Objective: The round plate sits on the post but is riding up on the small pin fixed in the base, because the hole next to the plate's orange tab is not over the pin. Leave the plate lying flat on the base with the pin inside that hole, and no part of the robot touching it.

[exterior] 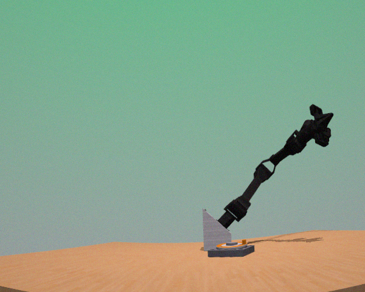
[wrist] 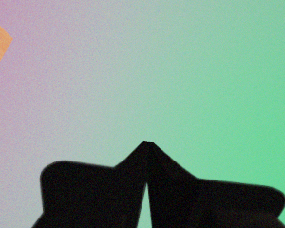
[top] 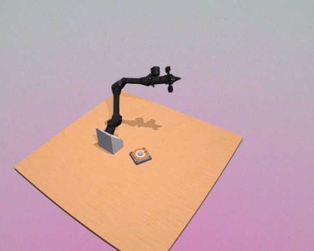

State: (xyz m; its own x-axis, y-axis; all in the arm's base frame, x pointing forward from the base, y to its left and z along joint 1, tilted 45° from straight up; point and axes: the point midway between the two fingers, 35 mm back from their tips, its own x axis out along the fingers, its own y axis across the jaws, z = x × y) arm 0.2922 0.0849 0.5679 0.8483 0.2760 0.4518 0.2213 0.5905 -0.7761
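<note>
Right now my gripper tip is 1 cm past the grey base, 43 cm to the left of it and 45 cm above it.
</note>
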